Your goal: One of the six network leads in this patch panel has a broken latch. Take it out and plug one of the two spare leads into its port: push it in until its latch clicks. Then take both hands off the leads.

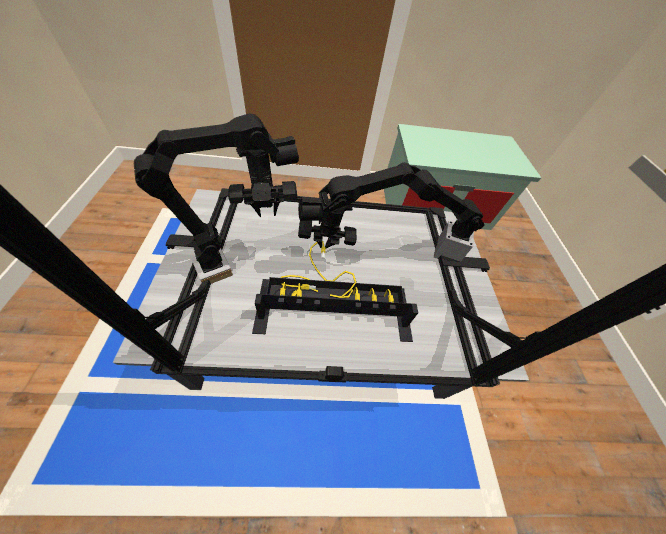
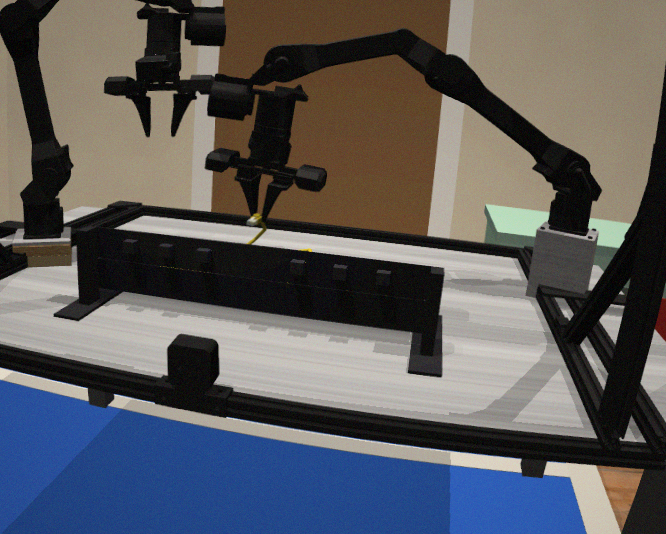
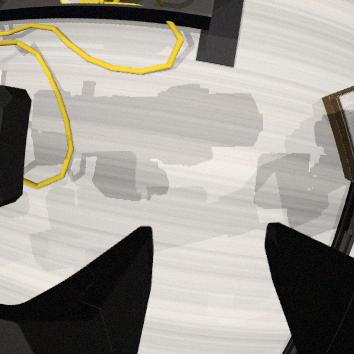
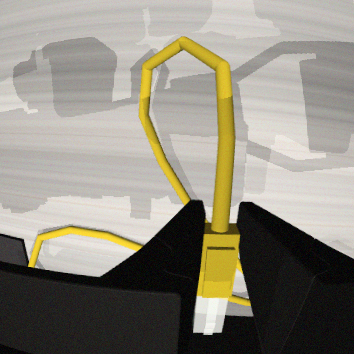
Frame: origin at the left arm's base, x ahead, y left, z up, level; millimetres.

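Where they show: left gripper, fingertip midpoint: [image 1: 267,215] [image 2: 160,136] [image 3: 209,236]; right gripper, fingertip midpoint: [image 1: 323,247] [image 2: 258,220] [image 4: 219,212]; left arm's base, origin of the base link: [image 1: 210,262] [image 2: 42,234]; right arm's base, origin of the base link: [image 1: 460,233] [image 2: 569,229].
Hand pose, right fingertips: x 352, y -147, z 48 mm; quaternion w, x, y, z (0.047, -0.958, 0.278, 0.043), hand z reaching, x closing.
Each offset is from my right fingertips to the top centre of the thing. "spot": to the spot under its first point.
The black patch panel @(58 mm back, 188 mm right, 17 mm up) [image 1: 333,305] [image 2: 250,280] stands across the table. Yellow leads stand upright in it: two at the left [image 1: 282,289] [image 1: 299,291] and three at the right [image 1: 356,295] [image 1: 374,295] [image 1: 390,297]. No upright lead shows at the third port from the left. A loose yellow lead @(spot: 112 mm back, 88 mm right, 53 mm down) [image 1: 306,287] lies inside the panel near there. My right gripper [image 1: 327,245] [image 2: 259,216] [image 4: 219,212] is shut on a yellow lead's plug @(spot: 17 mm back, 35 mm right, 8 mm up) [image 2: 254,220] [image 4: 218,267], behind the panel, its clear tip free. Its latch's condition is unclear. My left gripper [image 1: 267,214] [image 2: 160,134] [image 3: 209,236] is open and empty, high behind the panel.
Yellow cable @(spot: 34 mm back, 16 mm left, 80 mm down) [image 1: 311,261] [image 3: 64,115] loops from the held plug to the panel's back. Another cable @(spot: 102 mm back, 18 mm right, 86 mm down) [image 3: 112,66] curves behind the panel. A black frame [image 1: 266,372] [image 2: 333,425] edges the table. A green cabinet [image 1: 466,150] stands at the back right.
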